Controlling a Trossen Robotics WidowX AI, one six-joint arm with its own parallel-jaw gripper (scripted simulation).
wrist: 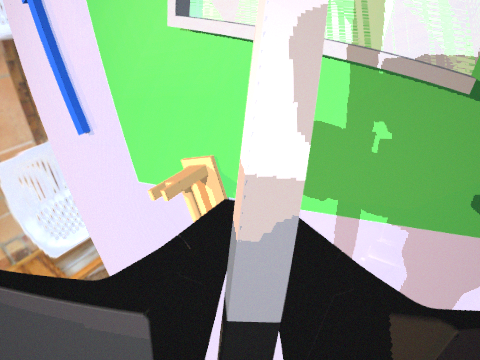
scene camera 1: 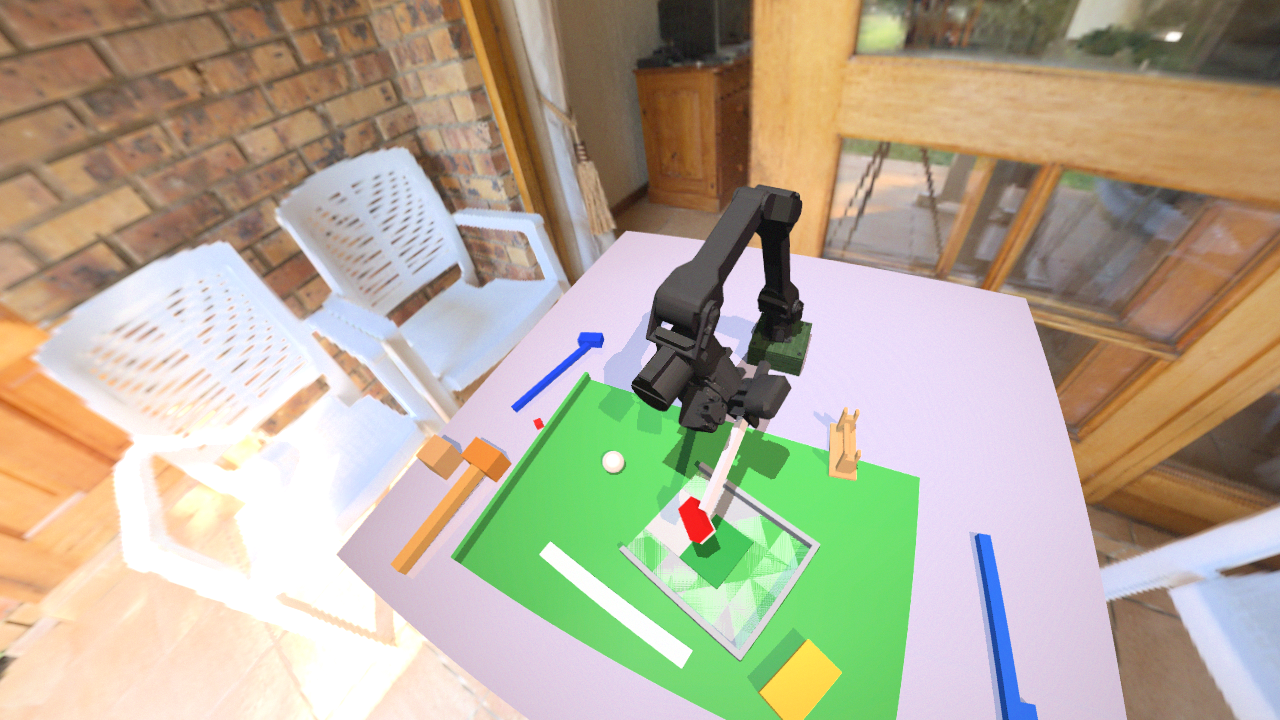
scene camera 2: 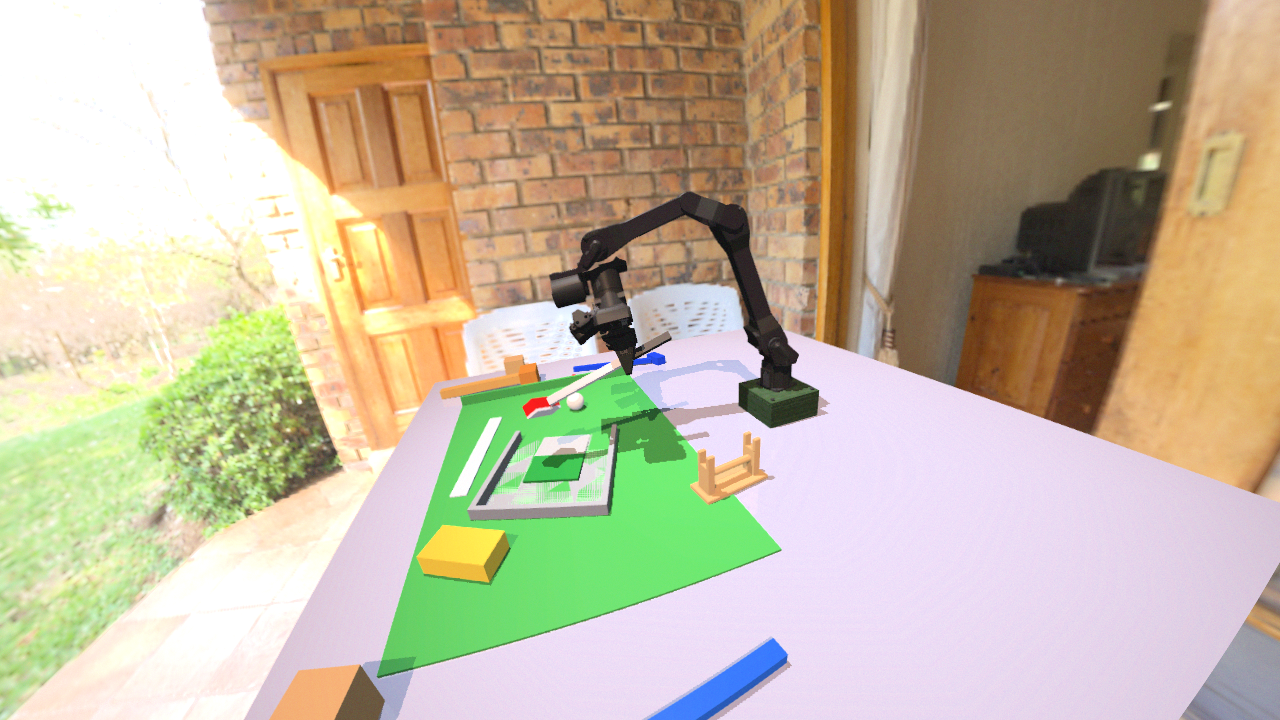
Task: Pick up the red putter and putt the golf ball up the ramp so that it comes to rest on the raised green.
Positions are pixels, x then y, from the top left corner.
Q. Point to a wooden hurdle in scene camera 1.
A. At 842, 442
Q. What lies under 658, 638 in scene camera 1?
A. A white bar.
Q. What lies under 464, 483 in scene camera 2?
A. A white bar.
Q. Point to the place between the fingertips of my gripper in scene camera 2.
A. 628, 374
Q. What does my gripper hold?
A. A red putter.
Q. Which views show the orange mallet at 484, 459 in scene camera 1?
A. Scene camera 1 and scene camera 2 only.
